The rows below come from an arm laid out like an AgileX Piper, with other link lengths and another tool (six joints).
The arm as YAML. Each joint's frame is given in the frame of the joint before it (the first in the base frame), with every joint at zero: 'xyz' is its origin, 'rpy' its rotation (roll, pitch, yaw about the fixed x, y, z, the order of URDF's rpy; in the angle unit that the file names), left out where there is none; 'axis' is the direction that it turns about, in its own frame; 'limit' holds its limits. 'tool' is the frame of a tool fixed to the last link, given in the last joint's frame.
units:
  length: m
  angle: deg
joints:
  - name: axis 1
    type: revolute
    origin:
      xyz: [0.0, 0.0, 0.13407]
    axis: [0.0, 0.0, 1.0]
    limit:
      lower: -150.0
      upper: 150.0
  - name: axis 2
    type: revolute
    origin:
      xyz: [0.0, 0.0, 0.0]
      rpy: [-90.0, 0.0, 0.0]
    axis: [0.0, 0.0, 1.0]
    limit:
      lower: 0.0
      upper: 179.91
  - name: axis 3
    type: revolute
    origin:
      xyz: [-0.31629, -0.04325, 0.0]
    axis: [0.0, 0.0, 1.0]
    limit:
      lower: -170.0
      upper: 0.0
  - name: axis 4
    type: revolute
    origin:
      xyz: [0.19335, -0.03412, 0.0]
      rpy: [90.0, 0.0, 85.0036]
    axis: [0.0, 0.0, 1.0]
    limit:
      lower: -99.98
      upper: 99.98
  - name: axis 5
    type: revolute
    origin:
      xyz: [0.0, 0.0, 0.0]
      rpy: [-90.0, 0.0, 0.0]
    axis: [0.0, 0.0, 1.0]
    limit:
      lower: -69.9
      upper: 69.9
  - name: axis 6
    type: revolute
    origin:
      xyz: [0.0, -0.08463, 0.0]
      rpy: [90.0, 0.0, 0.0]
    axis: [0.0, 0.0, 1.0]
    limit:
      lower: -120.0
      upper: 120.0
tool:
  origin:
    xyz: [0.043, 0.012, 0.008]
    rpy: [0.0, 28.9, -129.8]
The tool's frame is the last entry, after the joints.
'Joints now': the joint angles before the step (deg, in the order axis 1, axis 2, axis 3, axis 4, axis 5, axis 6). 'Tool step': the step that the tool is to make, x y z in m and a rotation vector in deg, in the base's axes. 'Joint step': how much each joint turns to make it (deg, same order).
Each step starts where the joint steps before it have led.
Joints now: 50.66, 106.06, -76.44, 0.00, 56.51, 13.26
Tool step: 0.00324, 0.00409, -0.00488, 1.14, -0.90, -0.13
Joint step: 0.00, 0.72, 0.11, 0.01, -2.28, 0.13
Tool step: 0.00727, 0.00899, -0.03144, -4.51, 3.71, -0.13
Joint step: 0.00, 5.98, -0.01, -0.01, -0.13, 0.13
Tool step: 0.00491, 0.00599, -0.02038, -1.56, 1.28, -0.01
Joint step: 0.00, 3.59, 0.00, 0.00, -1.58, 0.01
